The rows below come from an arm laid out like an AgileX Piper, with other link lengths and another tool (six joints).
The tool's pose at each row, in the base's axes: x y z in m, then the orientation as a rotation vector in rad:
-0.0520, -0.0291, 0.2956, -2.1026, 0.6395, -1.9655
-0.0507, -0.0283, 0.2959, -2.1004, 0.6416, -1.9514
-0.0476, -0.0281, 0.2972, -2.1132, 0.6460, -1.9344
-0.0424, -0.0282, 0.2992, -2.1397, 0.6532, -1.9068
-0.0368, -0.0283, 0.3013, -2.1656, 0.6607, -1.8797
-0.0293, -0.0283, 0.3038, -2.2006, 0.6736, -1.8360
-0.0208, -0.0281, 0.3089, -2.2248, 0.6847, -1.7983
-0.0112, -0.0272, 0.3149, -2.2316, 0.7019, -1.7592
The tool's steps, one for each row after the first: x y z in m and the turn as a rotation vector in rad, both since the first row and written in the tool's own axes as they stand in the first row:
0.0000, -0.0011, 0.0011, 0.0041, -0.0078, 0.0088
0.0011, -0.0024, 0.0040, -0.0004, -0.0216, 0.0108
0.0031, -0.0040, 0.0089, -0.0112, -0.0458, 0.0105
0.0052, -0.0058, 0.0143, -0.0224, -0.0692, 0.0101
0.0076, -0.0082, 0.0214, -0.0377, -0.1048, 0.0132
0.0124, -0.0121, 0.0292, -0.0481, -0.1337, 0.0191
0.0176, -0.0171, 0.0379, -0.0527, -0.1581, 0.0380

